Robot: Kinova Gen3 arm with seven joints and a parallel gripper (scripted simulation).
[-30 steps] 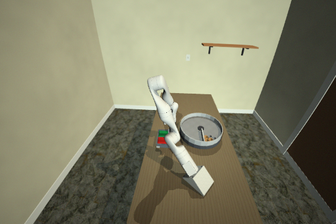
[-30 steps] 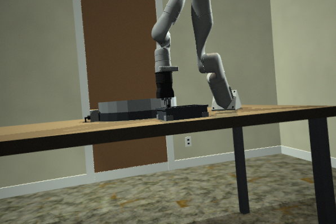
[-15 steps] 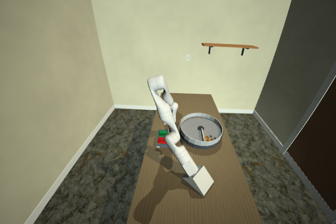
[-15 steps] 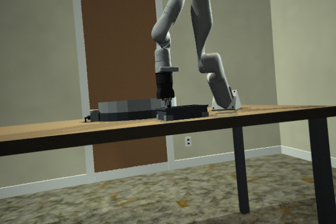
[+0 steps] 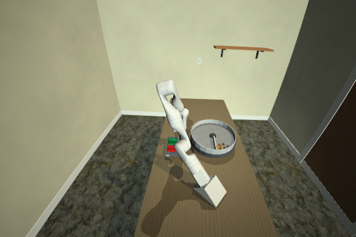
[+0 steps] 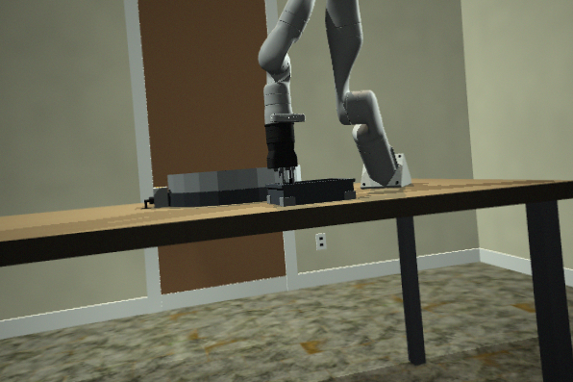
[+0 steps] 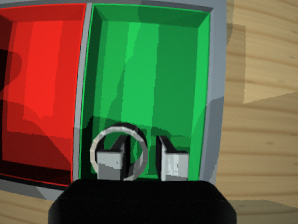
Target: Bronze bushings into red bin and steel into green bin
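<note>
The bin tray lies 5 cm behind my hand, 3 cm to the left of it and 2 cm below it. The rest, counted from my hand: grey turntable: 30 cm to the right, 13 cm ahead, 1 cm above.
</note>
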